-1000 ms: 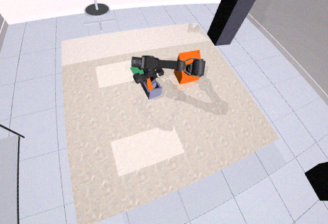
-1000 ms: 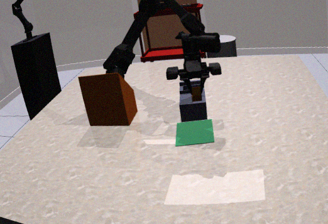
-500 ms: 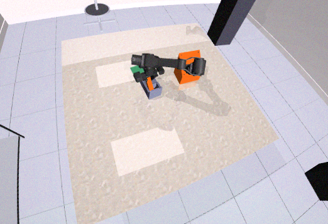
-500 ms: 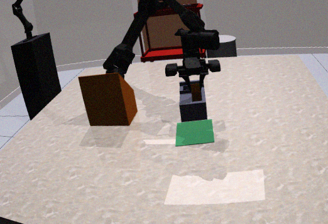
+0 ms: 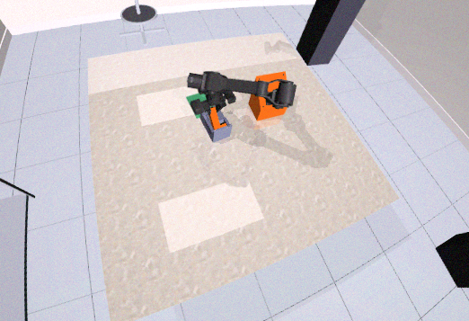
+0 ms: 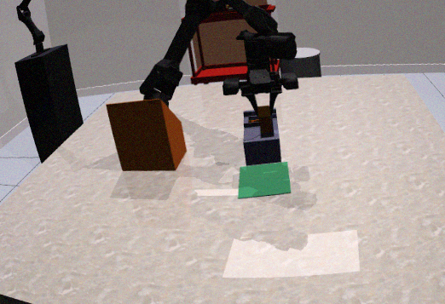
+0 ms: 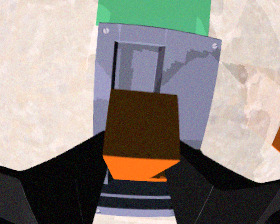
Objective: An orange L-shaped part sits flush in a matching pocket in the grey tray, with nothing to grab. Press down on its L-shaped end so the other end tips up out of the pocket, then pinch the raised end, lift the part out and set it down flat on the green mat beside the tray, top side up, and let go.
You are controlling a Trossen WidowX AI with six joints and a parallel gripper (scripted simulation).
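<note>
Right now my gripper tip is 14 cm to the left of the green mat, 12 cm above it and 1 cm short of it. From my gripper tip the other things lie so: orange L-shaped part 3 cm to the left, 3 cm below, 2 cm behind.
</note>
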